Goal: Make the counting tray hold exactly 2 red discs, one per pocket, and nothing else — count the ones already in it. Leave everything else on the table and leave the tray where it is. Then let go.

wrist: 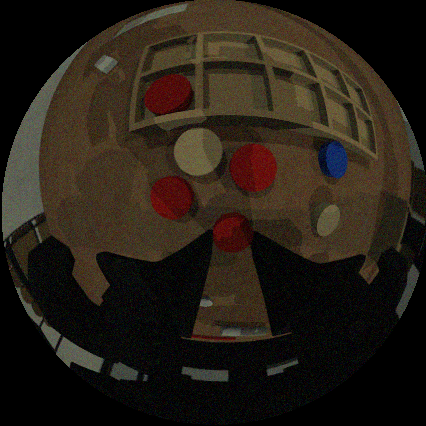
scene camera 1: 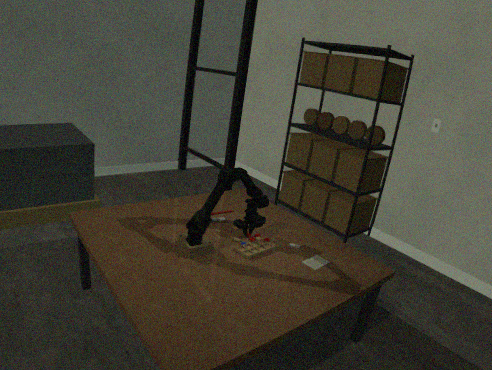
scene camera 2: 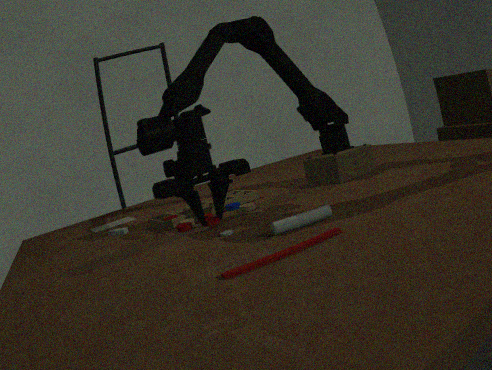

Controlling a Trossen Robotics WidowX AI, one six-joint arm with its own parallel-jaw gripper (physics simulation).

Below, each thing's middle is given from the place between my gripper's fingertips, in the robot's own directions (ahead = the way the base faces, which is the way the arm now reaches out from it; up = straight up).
Now: the wooden counting tray (scene camera 2: 158,222) 2 cm behind my hand, 14 cm to the right of it and 1 cm above it. Round my hand: blue disc (wrist: 332,159) (7 cm behind, 9 cm to the right); red rod (scene camera 2: 266,260) (31 cm to the left).
